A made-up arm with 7 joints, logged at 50 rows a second.
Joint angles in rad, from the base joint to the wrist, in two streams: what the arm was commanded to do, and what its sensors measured. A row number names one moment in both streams.
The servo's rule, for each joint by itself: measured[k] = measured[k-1] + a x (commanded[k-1-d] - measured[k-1]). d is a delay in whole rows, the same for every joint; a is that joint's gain. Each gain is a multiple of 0.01, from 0.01 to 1. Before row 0 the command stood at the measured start. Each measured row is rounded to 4 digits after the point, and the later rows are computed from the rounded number. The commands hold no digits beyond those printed.
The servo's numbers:
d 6
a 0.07 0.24 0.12 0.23 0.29 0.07 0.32
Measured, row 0: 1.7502, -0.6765, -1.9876, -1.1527, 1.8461, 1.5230, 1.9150
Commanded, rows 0 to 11: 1.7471, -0.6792, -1.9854, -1.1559, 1.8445, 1.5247, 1.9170; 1.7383, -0.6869, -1.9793, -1.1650, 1.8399, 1.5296, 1.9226; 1.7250, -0.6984, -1.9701, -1.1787, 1.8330, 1.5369, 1.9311; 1.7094, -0.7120, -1.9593, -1.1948, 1.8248, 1.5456, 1.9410; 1.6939, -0.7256, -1.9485, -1.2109, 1.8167, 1.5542, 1.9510; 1.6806, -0.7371, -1.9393, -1.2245, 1.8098, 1.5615, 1.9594; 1.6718, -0.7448, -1.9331, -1.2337, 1.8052, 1.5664, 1.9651; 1.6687, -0.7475, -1.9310, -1.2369, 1.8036, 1.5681, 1.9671; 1.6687, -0.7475, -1.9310, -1.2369, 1.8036, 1.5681, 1.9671; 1.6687, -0.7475, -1.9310, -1.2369, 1.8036, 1.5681, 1.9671; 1.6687, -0.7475, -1.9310, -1.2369, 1.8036, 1.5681, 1.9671; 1.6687, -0.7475, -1.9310, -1.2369, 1.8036, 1.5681, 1.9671
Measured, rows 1 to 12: 1.7502, -0.6765, -1.9876, -1.1527, 1.8461, 1.5230, 1.9150; 1.7502, -0.6765, -1.9876, -1.1527, 1.8461, 1.5230, 1.9150; 1.7502, -0.6765, -1.9876, -1.1527, 1.8461, 1.5230, 1.9150; 1.7502, -0.6765, -1.9876, -1.1527, 1.8461, 1.5230, 1.9150; 1.7502, -0.6765, -1.9876, -1.1527, 1.8461, 1.5230, 1.9150; 1.7502, -0.6765, -1.9876, -1.1527, 1.8461, 1.5230, 1.9150; 1.7500, -0.6771, -1.9873, -1.1534, 1.8456, 1.5231, 1.9156; 1.7492, -0.6795, -1.9863, -1.1561, 1.8439, 1.5236, 1.9178; 1.7475, -0.6840, -1.9844, -1.1613, 1.8407, 1.5245, 1.9221; 1.7448, -0.6907, -1.9814, -1.1690, 1.8361, 1.5260, 1.9281; 1.7412, -0.6991, -1.9775, -1.1786, 1.8305, 1.5280, 1.9354; 1.7370, -0.7082, -1.9729, -1.1892, 1.8245, 1.5303, 1.9431
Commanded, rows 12 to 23: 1.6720, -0.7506, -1.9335, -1.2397, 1.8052, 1.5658, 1.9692; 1.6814, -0.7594, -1.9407, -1.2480, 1.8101, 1.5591, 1.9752; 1.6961, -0.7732, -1.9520, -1.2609, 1.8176, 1.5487, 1.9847; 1.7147, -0.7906, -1.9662, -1.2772, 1.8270, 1.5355, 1.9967; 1.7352, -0.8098, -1.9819, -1.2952, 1.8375, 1.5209, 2.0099; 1.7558, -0.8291, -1.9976, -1.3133, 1.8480, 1.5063, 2.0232; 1.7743, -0.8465, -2.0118, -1.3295, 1.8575, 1.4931, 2.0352; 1.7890, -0.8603, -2.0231, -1.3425, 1.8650, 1.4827, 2.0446; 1.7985, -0.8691, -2.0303, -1.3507, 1.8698, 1.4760, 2.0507; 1.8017, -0.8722, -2.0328, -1.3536, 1.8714, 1.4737, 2.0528; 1.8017, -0.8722, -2.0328, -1.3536, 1.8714, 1.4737, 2.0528; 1.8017, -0.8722, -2.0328, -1.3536, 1.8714, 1.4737, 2.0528
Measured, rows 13 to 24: 1.7324, -0.7170, -1.9681, -1.1994, 1.8189, 1.5328, 1.9501; 1.7279, -0.7243, -1.9636, -1.2080, 1.8145, 1.5353, 1.9555; 1.7238, -0.7299, -1.9597, -1.2146, 1.8113, 1.5376, 1.9592; 1.7199, -0.7341, -1.9563, -1.2197, 1.8091, 1.5397, 1.9617; 1.7163, -0.7373, -1.9533, -1.2237, 1.8075, 1.5417, 1.9634; 1.7130, -0.7397, -1.9506, -1.2267, 1.8064, 1.5435, 1.9646; 1.7101, -0.7423, -1.9485, -1.2297, 1.8061, 1.5451, 1.9661; 1.7081, -0.7464, -1.9476, -1.2339, 1.8073, 1.5461, 1.9690; 1.7073, -0.7528, -1.9481, -1.2401, 1.8103, 1.5463, 1.9740; 1.7078, -0.7619, -1.9503, -1.2486, 1.8151, 1.5455, 1.9813; 1.7097, -0.7734, -1.9541, -1.2593, 1.8216, 1.5438, 1.9905; 1.7129, -0.7868, -1.9593, -1.2717, 1.8293, 1.5412, 2.0010
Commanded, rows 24 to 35: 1.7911, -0.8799, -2.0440, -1.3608, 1.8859, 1.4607, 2.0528; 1.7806, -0.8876, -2.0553, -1.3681, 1.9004, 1.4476, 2.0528; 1.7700, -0.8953, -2.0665, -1.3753, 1.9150, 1.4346, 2.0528; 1.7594, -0.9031, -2.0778, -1.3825, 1.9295, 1.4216, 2.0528; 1.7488, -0.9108, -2.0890, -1.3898, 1.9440, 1.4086, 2.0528; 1.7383, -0.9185, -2.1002, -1.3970, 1.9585, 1.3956, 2.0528; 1.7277, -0.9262, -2.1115, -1.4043, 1.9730, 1.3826, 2.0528; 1.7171, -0.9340, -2.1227, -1.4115, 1.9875, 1.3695, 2.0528; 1.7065, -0.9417, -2.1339, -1.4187, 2.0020, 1.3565, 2.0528; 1.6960, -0.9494, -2.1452, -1.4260, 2.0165, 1.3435, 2.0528; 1.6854, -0.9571, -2.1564, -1.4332, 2.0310, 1.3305, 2.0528; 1.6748, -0.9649, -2.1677, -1.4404, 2.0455, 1.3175, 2.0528
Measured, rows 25 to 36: 1.7172, -0.8011, -1.9656, -1.2850, 1.8375, 1.5378, 2.0119; 1.7222, -0.8153, -1.9725, -1.2982, 1.8455, 1.5339, 2.0224; 1.7275, -0.8282, -1.9794, -1.3103, 1.8525, 1.5298, 2.0315; 1.7327, -0.8388, -1.9858, -1.3203, 1.8580, 1.5259, 2.0383; 1.7375, -0.8468, -1.9914, -1.3280, 1.8619, 1.5222, 2.0429; 1.7420, -0.8529, -1.9964, -1.3339, 1.8647, 1.5188, 2.0461; 1.7454, -0.8594, -2.0021, -1.3401, 1.8708, 1.5147, 2.0482; 1.7479, -0.8662, -2.0085, -1.3465, 1.8794, 1.5100, 2.0497; 1.7494, -0.8732, -2.0155, -1.3531, 1.8897, 1.5047, 2.0507; 1.7501, -0.8804, -2.0230, -1.3599, 1.9012, 1.4989, 2.0514; 1.7500, -0.8877, -2.0309, -1.3668, 1.9136, 1.4926, 2.0518; 1.7492, -0.8951, -2.0392, -1.3737, 1.9266, 1.4858, 2.0521
